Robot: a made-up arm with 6 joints.
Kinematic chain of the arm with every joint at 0, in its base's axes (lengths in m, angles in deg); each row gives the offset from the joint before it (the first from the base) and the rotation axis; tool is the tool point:
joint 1: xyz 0 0 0.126 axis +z
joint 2: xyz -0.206 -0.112 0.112 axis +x
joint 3: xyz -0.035 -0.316 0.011 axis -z
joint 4: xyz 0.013 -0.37 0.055 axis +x
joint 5: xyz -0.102 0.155 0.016 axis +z
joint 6: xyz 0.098 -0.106 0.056 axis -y
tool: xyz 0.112 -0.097 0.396
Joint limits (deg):
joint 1: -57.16..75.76
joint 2: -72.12..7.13
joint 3: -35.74..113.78
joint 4: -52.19..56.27
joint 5: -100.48..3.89
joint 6: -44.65..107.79
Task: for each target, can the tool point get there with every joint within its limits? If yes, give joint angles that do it. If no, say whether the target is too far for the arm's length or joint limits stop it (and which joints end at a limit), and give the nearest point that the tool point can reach.
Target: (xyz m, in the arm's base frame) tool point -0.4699 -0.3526 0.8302
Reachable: yes | joints 22.47 -41.67 16.65 -28.16 -12.06 54.02
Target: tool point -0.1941 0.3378 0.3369
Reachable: yes | joints -28.91 -60.08 96.73 -30.39 -26.95 65.49
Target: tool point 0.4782 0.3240 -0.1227
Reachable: no: joint limits stop it (at a limit: joint 1, joint 2, joint 3) | nearest point 0.0911 0.3882 0.1896 | short by 0.501 m
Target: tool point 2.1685 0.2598 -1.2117
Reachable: no: too far | nearest point 1.1168 -0.1533 0.0445 | short by 1.690 m
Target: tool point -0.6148 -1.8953 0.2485
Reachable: no: too far | nearest point -0.4209 -1.2975 0.2854 | short by 0.630 m
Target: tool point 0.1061 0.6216 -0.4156
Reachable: no: joint limits stop it (at a limit: joint 1, joint 2, joint 3, joint 4) | nearest point -0.0765 0.5613 0.0554 | short by 0.509 m
